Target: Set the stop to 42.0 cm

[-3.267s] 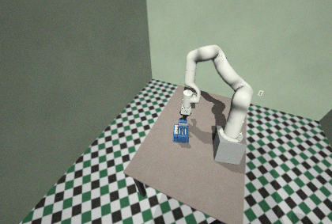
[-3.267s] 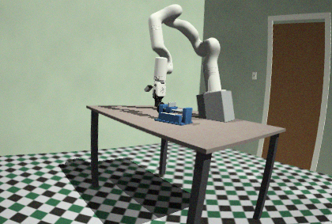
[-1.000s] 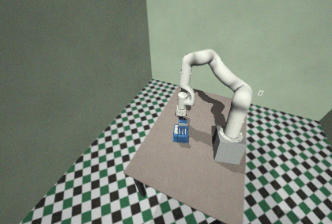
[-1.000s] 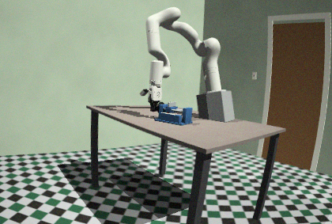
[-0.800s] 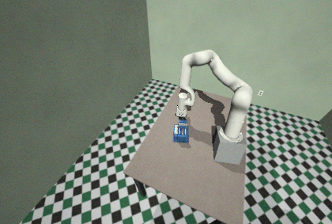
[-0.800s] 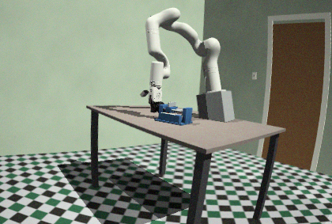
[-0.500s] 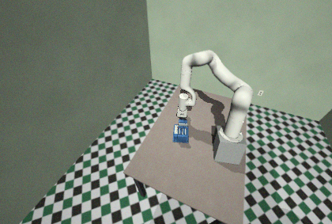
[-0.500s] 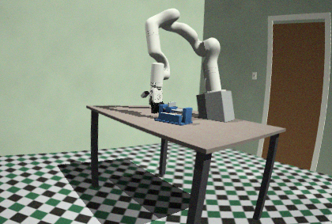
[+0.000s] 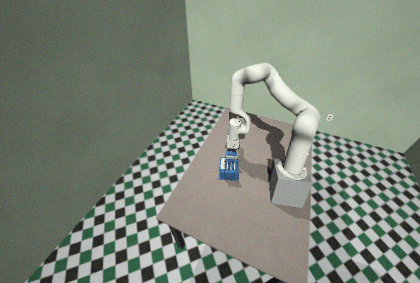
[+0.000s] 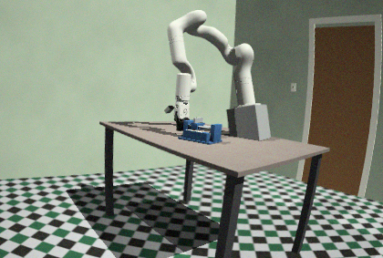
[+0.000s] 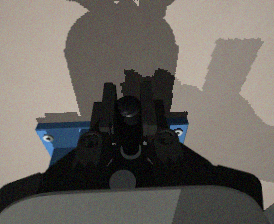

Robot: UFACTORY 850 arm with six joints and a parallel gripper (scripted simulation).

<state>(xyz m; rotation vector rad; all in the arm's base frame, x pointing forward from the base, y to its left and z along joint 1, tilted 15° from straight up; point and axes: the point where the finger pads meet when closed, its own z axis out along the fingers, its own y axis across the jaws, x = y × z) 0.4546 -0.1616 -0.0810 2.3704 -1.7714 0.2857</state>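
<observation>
Now: the stop block 120 mm to the left of my hand, 40 mm above it and 20 mm behind it.
</observation>
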